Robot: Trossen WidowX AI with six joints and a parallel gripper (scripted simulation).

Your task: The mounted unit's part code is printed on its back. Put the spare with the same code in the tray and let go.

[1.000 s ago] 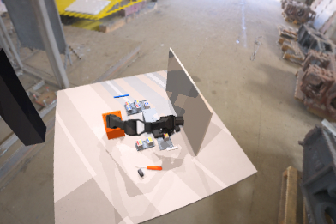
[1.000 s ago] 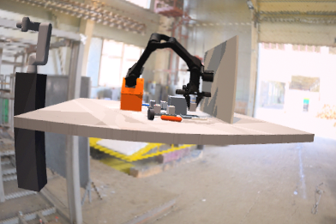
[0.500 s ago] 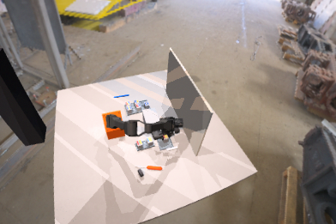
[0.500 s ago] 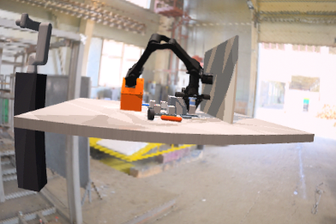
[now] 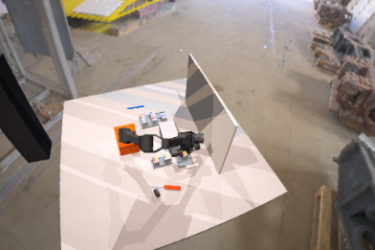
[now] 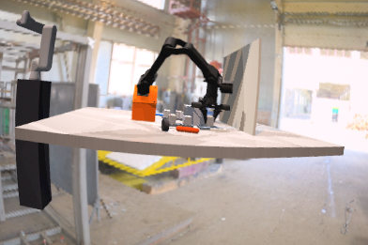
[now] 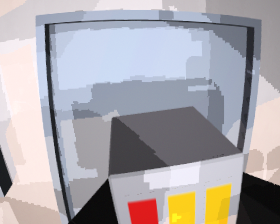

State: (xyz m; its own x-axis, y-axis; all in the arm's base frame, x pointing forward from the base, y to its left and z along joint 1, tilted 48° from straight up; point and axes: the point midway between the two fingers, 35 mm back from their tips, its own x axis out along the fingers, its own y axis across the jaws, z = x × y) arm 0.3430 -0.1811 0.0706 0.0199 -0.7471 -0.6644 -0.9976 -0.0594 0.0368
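Now: gripper tip 2 cm below the spare. Round my gripper tip: blue marker pen (56 cm to the left, 22 cm behind, 2 cm below); black tape roll (23 cm behind, 20 cm to the right); upright panel (20 cm above, 18 cm ahead, 17 cm to the left).
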